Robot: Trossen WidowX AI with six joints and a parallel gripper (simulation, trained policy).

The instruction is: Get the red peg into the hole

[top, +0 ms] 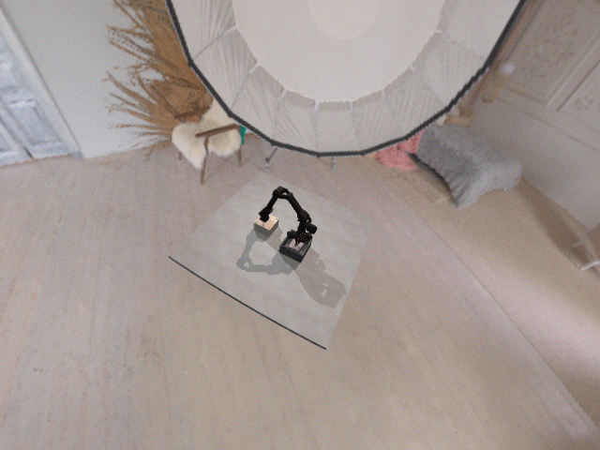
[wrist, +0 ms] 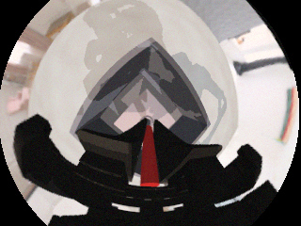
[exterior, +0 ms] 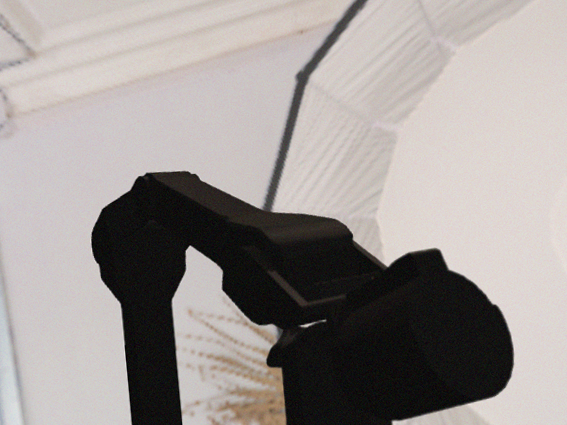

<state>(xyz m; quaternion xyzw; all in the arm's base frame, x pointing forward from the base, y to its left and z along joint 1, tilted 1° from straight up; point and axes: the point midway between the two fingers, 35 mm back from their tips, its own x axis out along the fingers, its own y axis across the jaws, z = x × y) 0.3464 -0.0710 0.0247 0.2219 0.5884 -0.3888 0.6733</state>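
Right now my gripper tip is 10 mm past the red peg, 20 mm to the right of it and 20 mm below it. Also, from my gripper tip: plate 10 mm behind, 10 mm to the left, 40 mm below; dark box 10 mm behind, 10 mm to the left, 60 mm below.
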